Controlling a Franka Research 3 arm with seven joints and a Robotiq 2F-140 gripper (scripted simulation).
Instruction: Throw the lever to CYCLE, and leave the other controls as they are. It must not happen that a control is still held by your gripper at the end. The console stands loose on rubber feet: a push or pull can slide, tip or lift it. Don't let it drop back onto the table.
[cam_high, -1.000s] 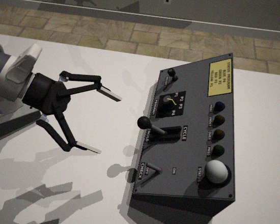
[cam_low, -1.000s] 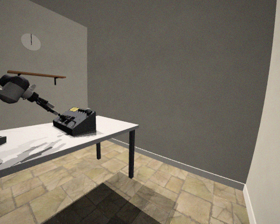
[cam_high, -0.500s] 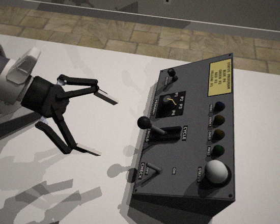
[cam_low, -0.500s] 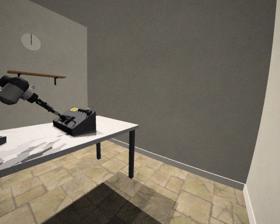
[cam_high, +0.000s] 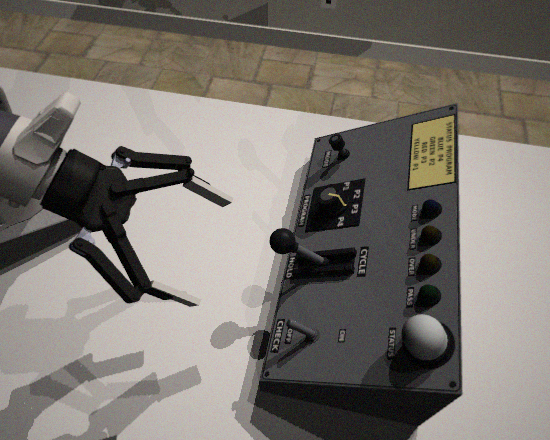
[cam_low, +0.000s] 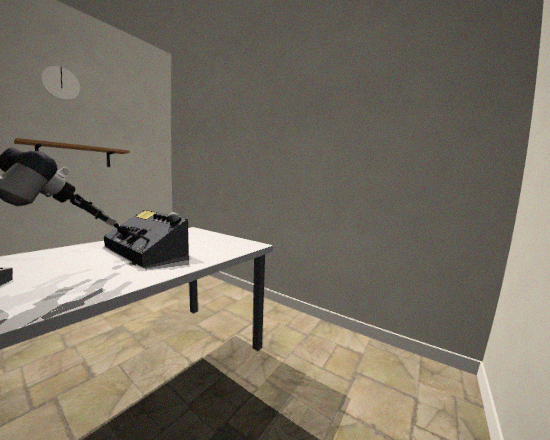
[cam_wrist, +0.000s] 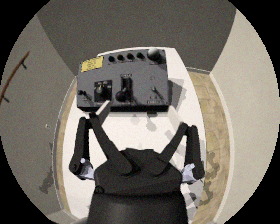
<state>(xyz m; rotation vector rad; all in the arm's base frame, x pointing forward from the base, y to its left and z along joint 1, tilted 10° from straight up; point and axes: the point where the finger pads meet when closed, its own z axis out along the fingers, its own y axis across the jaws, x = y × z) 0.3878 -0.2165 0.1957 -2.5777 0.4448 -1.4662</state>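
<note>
The lever lies 130 mm ahead of my hand, 100 mm below it and 50 mm to the left of it. Also, from my hand: program dial 190 mm ahead, 160 mm to the left, 100 mm below; then dark grey sloped console 200 mm ahead, 130 mm below, 100 mm to the left; then check switch 130 mm ahead, 110 mm below, 70 mm to the right.
</note>
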